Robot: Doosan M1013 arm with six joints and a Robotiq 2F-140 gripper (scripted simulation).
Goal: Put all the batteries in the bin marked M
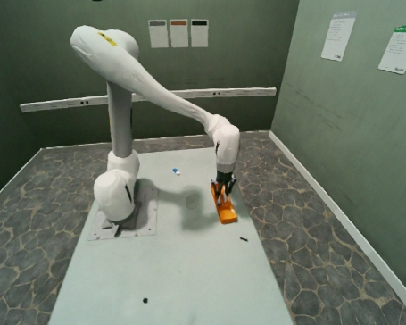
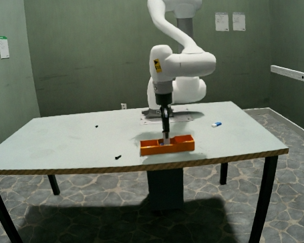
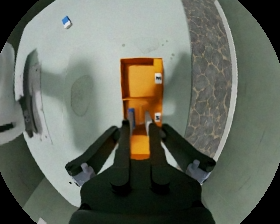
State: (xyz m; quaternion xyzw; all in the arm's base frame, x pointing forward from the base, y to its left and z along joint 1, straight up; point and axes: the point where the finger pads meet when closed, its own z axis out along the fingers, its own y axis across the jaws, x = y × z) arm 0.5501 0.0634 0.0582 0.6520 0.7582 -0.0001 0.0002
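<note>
Now: the orange bin 4 cm below my hand and 1 cm ahead of it. Also, from my hand: black dot-like piece: 47 cm to the right, 35 cm behind, 6 cm below; white object: 28 cm to the left, 28 cm behind, 5 cm below.
</note>
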